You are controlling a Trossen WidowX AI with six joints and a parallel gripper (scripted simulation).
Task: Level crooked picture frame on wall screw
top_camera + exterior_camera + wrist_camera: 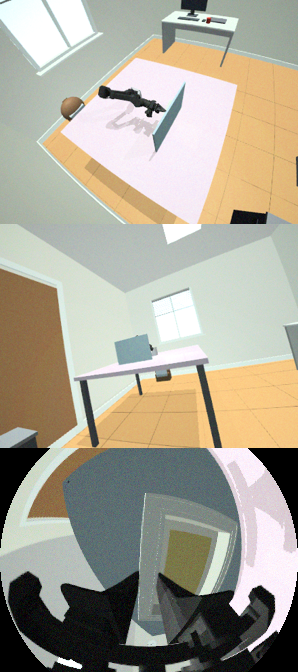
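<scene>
Right now my gripper tip is 50 mm above the picture frame, 20 mm to the right of it and 10 mm short of it. Round my gripper tip: grey-blue wall panel 60 mm below, 20 mm ahead, 10 mm to the left.
</scene>
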